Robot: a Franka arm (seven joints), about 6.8 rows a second.
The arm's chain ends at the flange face. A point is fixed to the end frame.
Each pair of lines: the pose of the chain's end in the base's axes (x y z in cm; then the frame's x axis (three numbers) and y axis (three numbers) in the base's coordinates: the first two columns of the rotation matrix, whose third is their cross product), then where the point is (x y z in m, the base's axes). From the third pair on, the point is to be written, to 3 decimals.
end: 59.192 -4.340 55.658 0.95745 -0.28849 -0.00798 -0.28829 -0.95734 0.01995
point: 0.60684 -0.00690 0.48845
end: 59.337 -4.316 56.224 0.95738 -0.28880 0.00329 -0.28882 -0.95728 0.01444
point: 0.60914 -0.00653 0.49438
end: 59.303 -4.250 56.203 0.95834 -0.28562 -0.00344 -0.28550 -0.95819 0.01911
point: 0.608 -0.006 0.494
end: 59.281 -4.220 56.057 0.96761 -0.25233 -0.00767 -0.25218 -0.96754 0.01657
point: 0.606 -0.005 0.493
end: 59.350 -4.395 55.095 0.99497 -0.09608 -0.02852 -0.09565 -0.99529 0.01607
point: 0.600 -0.005 0.483
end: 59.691 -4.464 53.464 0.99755 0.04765 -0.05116 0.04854 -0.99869 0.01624
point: 0.596 -0.005 0.467
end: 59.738 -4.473 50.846 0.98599 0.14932 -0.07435 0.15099 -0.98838 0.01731
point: 0.591 -0.006 0.440
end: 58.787 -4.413 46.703 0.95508 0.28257 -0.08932 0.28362 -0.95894 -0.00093
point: 0.575 -0.006 0.400
